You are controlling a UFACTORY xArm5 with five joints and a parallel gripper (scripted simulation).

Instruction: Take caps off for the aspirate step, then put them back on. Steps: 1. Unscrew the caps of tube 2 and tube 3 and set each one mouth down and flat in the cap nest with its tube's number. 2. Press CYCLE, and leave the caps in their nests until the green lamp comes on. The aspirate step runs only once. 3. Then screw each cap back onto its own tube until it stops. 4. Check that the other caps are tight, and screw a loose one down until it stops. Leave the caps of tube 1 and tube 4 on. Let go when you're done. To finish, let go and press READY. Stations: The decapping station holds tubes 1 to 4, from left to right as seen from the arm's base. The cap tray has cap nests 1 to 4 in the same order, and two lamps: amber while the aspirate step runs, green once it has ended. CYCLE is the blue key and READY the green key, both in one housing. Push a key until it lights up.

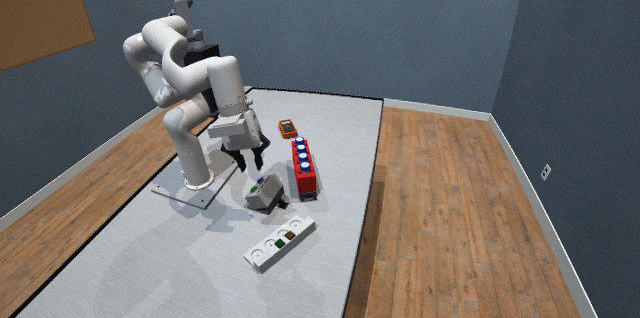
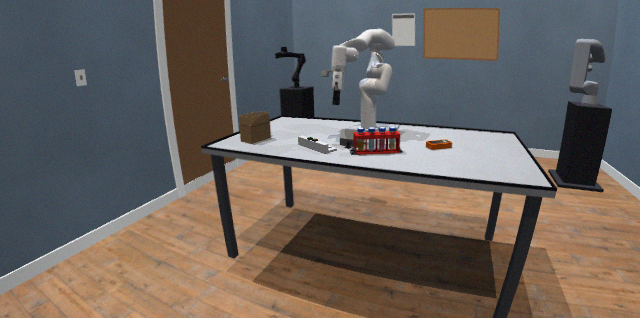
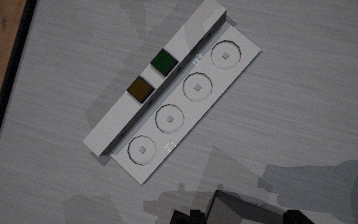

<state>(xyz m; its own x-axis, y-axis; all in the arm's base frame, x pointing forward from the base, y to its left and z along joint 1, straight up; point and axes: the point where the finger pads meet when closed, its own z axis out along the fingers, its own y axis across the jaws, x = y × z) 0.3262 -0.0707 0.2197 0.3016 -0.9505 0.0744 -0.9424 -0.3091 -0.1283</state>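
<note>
Right now my hand is 26 cm to the right of the blue-rimmed cap, 12 cm above it and 4 cm short of it. Also, from my hand: grey key housing: 18 cm below, 8 cm to the left, 4 cm behind; blue key: 17 cm below, 10 cm to the left, 5 cm behind; green key: 17 cm below, 6 cm to the left, 5 cm behind.
</note>
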